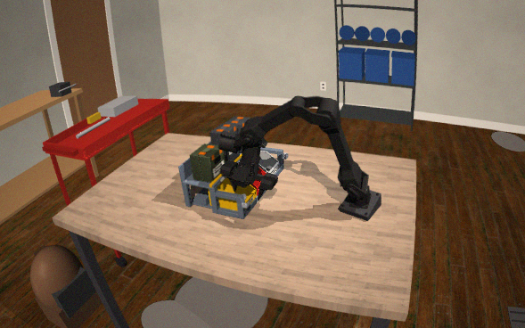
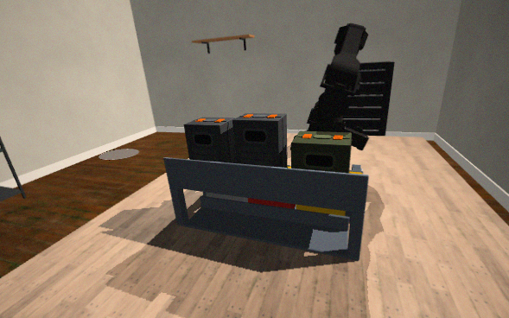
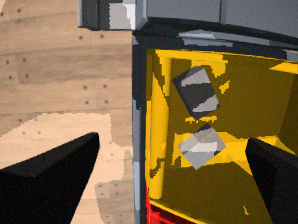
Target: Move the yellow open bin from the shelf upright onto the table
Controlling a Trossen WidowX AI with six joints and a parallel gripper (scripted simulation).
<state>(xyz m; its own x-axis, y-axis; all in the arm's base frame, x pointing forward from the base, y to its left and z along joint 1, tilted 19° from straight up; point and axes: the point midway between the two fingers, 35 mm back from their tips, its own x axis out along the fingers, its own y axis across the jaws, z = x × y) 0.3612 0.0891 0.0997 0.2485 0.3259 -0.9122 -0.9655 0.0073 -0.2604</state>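
Now: the yellow open bin 60 mm ahead of my hand and 40 mm below it. Round my hand: green case: 140 mm ahead, 70 mm above, 10 mm to the left; red bin: 110 mm to the right, 70 mm ahead, 40 mm below.
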